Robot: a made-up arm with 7 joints.
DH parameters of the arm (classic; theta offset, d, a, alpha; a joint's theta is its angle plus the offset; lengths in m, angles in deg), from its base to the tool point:
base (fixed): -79.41 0 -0.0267 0
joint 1: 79.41 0.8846 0.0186 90
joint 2: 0 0.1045 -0.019 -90
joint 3: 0 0.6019 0.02 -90
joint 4: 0 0.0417 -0.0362 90
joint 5: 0 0.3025 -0.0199 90
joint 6: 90 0.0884 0.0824 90
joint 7: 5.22 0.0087 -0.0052 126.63
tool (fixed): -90.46 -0.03 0 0
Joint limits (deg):
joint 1: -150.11..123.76
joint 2: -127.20..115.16
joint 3: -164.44..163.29
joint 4: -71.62..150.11
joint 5: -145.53..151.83
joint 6: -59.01..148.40
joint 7: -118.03..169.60
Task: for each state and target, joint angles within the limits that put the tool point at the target. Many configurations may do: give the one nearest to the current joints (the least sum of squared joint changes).
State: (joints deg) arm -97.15 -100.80 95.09 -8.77 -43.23 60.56 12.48
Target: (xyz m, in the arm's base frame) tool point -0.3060 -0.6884 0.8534
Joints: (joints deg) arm -75.37 -94.79 93.07 -64.53 -44.43 74.17 12.06
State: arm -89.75 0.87 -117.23 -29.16 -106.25 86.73 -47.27
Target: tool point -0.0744 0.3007 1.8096
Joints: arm -94.90 28.36 -119.06 -4.06 -109.20 72.59 -48.87
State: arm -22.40 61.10 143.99 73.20 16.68 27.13 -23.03
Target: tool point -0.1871 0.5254 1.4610
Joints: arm -40.45 26.56 123.92 76.07 17.80 27.98 -22.48
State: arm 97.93 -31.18 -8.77 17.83 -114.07 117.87 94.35
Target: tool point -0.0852 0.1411 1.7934
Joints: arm 106.16 -7.86 -4.34 10.35 -111.36 112.31 92.86
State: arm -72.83 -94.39 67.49 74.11 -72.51 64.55 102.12
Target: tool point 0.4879 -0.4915 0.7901
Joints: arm -70.49 -93.99 68.02 103.81 -75.75 63.70 103.52
